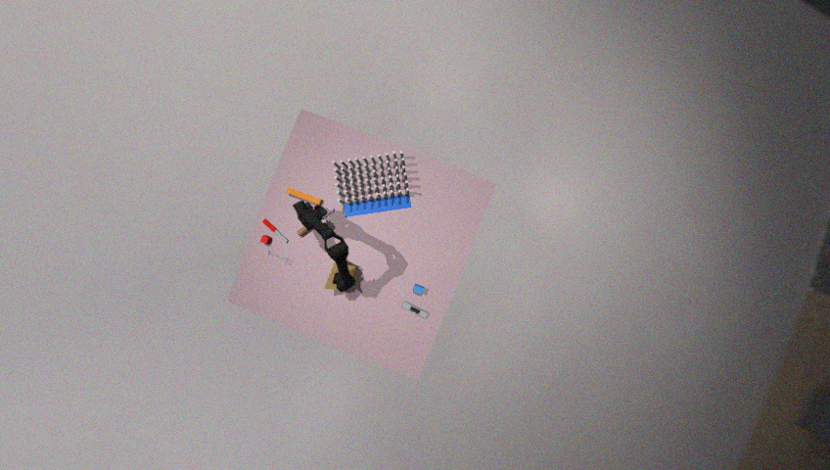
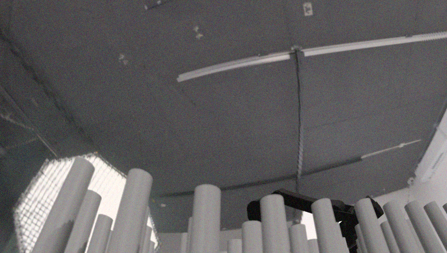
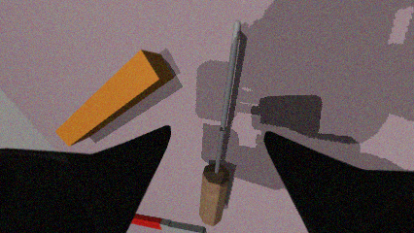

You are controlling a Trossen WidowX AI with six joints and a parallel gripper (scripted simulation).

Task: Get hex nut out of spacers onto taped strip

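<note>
Now: the thin grey rod 3 cm below my gripper tip, 1 cm to the left of it and 1 cm behind it. From my gripper tip the other things lie so: red-handled tool (25 cm to the left, 17 cm behind, 4 cm below); blue taped strip (30 cm to the right, 17 cm ahead, 4 cm below); orange bar (14 cm to the left, 9 cm ahead, 3 cm below).
</note>
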